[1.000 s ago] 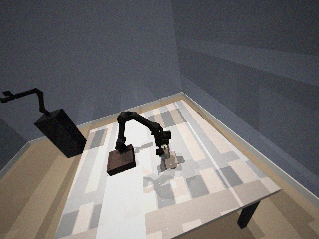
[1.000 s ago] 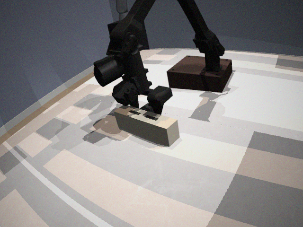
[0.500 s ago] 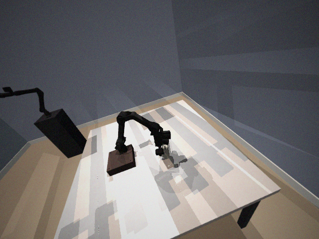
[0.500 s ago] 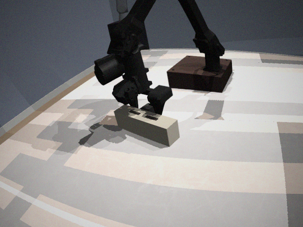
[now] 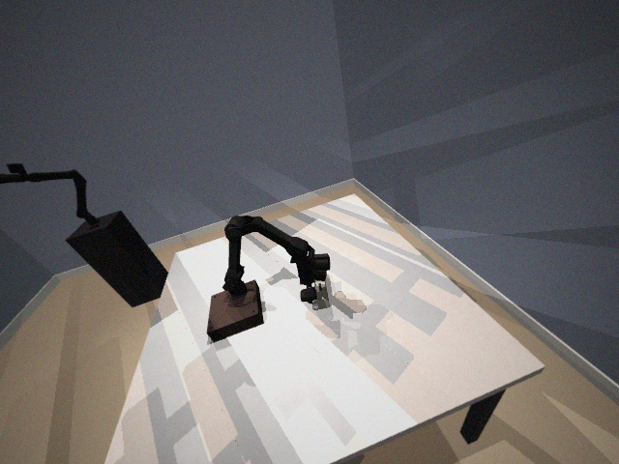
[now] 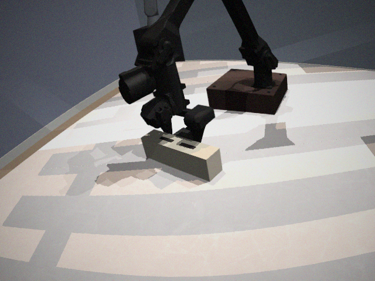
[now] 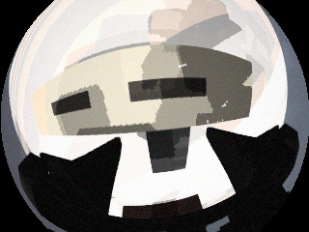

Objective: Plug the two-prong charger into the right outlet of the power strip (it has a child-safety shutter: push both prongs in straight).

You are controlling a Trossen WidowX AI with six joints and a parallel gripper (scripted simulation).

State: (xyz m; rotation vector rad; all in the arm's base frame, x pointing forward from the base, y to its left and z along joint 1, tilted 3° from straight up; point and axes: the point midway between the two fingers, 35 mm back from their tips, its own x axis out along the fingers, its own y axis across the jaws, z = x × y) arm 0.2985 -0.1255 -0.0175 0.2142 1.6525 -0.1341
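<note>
Now: the two-prong charger 2 cm ahead of my gripper tip and 1 cm above it.
</note>
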